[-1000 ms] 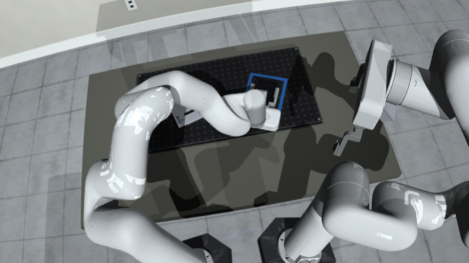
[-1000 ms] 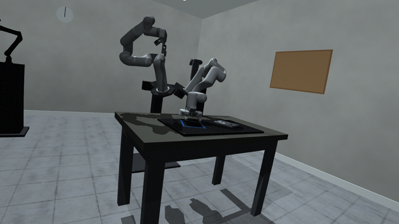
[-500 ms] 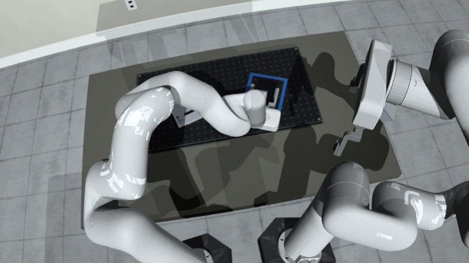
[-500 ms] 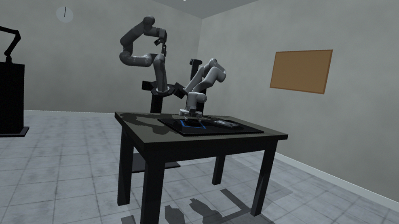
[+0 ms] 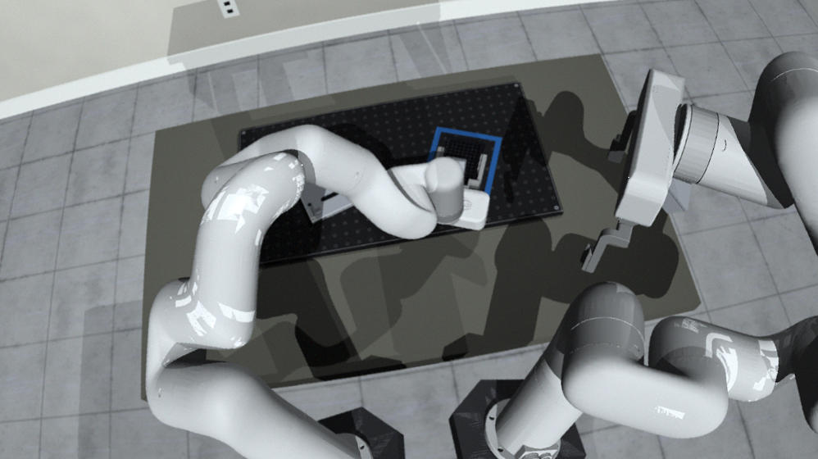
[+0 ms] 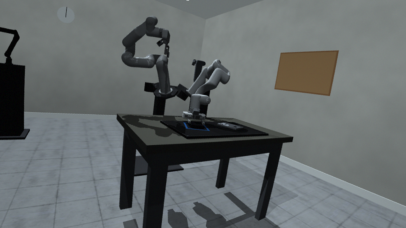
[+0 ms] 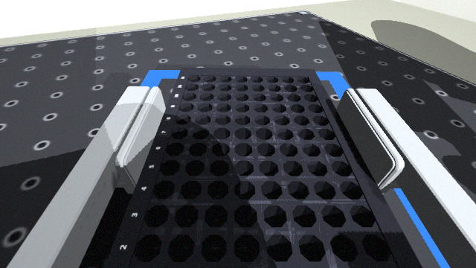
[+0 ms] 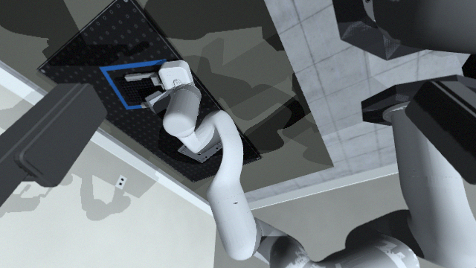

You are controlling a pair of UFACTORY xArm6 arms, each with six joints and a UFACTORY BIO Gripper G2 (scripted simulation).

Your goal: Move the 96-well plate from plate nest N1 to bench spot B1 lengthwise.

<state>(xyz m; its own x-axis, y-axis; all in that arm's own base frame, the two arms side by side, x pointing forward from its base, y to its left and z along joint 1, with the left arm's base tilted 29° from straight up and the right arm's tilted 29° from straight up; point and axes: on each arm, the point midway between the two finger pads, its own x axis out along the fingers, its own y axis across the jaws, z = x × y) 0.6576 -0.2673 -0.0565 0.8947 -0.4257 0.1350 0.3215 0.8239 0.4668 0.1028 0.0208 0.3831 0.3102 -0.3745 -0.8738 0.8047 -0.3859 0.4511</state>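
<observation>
Now: left hand 10 mm above the black 96-well plate. Also, from my left hand: grey plate nest N1 (300 mm to the left, 20 mm below, 20 mm ahead).
</observation>
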